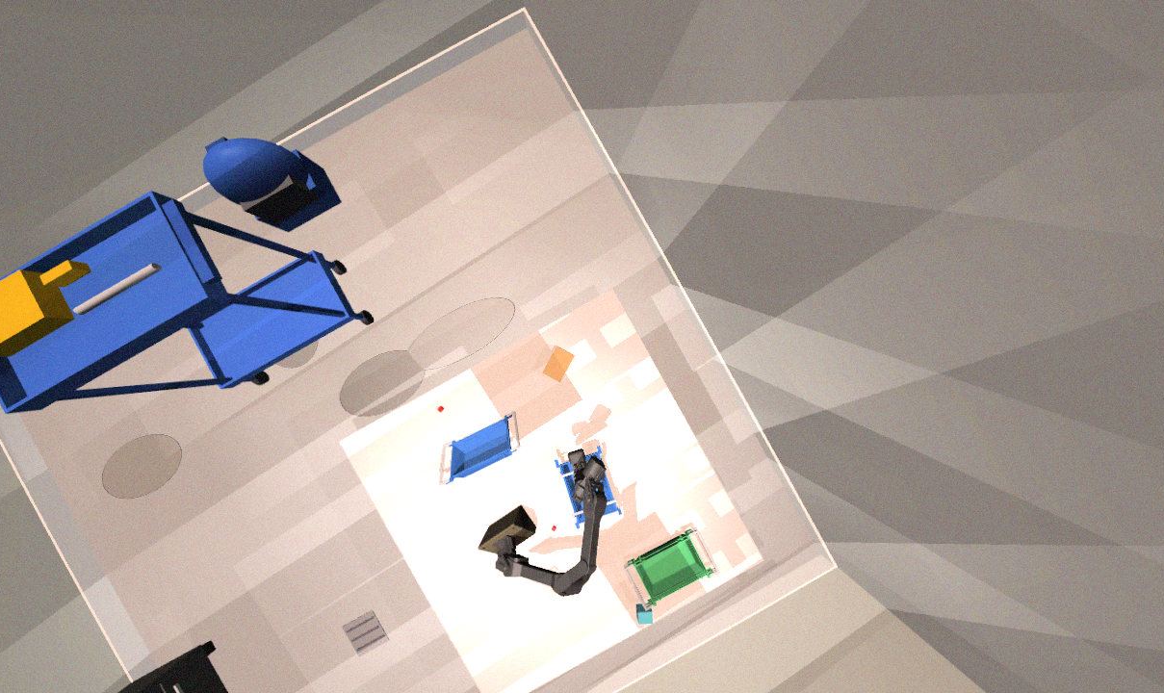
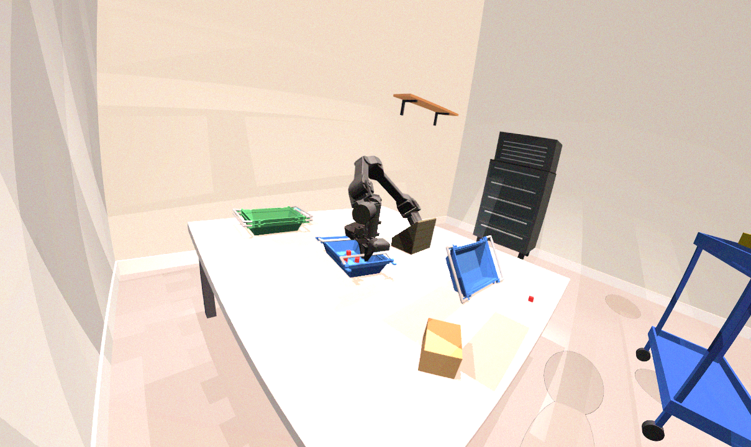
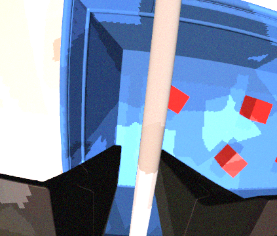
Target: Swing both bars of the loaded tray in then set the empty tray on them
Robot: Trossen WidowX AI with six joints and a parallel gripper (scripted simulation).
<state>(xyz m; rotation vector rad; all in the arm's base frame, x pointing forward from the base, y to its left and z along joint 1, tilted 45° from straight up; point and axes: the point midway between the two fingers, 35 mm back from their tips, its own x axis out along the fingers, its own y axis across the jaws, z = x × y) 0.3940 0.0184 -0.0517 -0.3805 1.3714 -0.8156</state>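
Right now my gripper tip is 290 mm to the right of the blue tray, 280 mm past it and 20 mm below it. Also, from my gripper tip: red block: 70 mm to the right, 40 mm below, 40 mm behind; tan box: 390 mm to the left, 150 mm ahead, 20 mm below.
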